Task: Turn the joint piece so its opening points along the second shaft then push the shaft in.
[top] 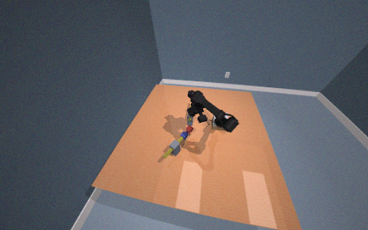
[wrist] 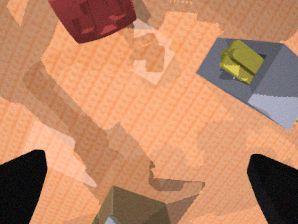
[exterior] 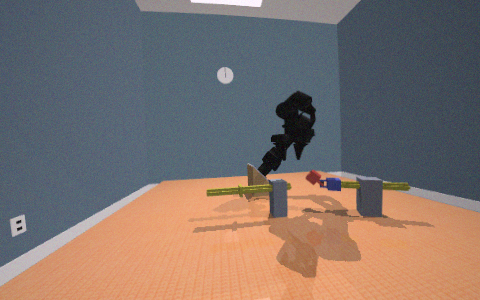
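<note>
The red square joint piece is 70 mm to the left of my gripper tip, 70 mm below it and 50 mm ahead of it.
</note>
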